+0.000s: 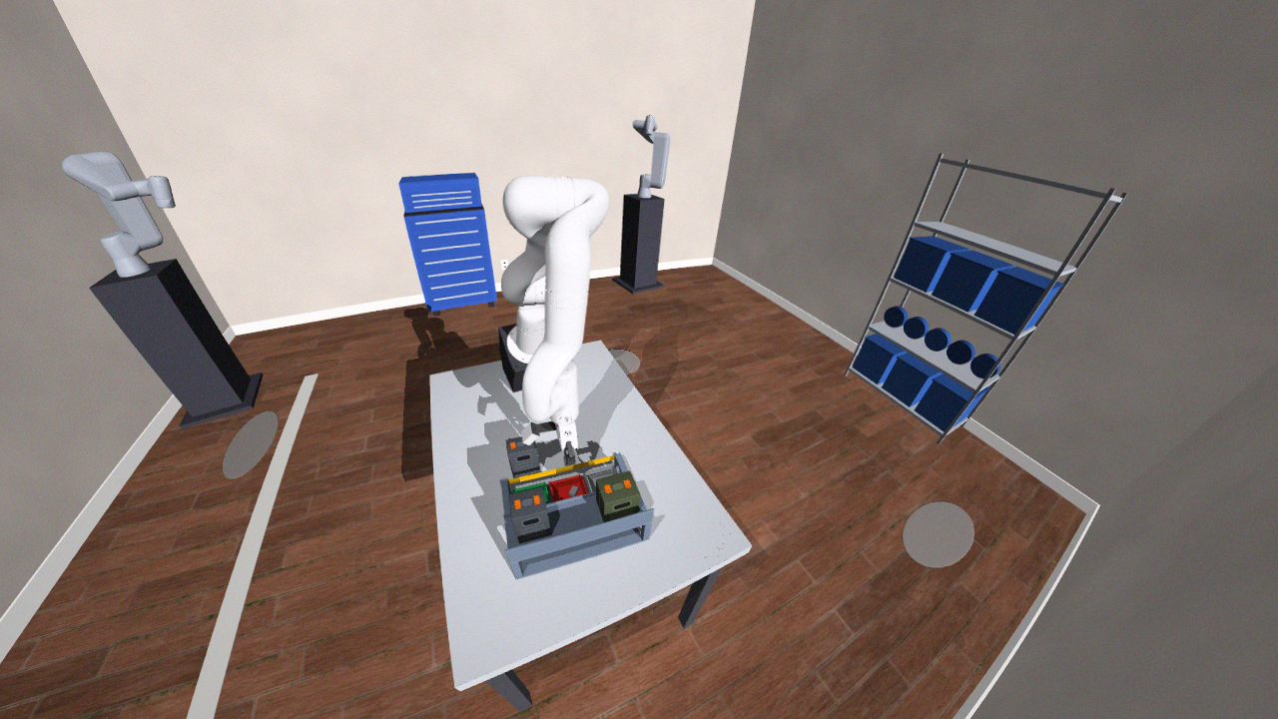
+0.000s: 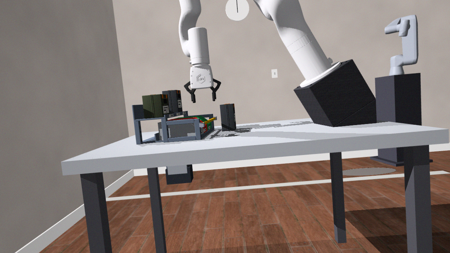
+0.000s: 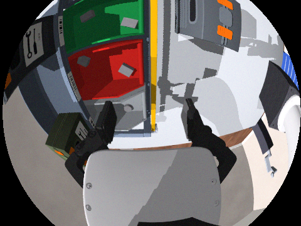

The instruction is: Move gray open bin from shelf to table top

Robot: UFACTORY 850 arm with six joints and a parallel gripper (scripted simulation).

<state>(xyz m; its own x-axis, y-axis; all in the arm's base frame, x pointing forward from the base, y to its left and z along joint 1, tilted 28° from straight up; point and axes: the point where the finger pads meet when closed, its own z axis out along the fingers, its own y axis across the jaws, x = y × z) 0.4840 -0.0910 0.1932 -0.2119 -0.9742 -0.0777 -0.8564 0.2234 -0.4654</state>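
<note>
The yellow strip is 100 mm below my hand, 10 mm to the right of it and 10 mm behind it. Round my hand: red bin (120 mm below, 90 mm ahead, 40 mm to the right); then green bin (150 mm to the right, 120 mm below, 60 mm ahead); then gray bin (120 mm below, 110 mm ahead, 70 mm to the left).
</note>
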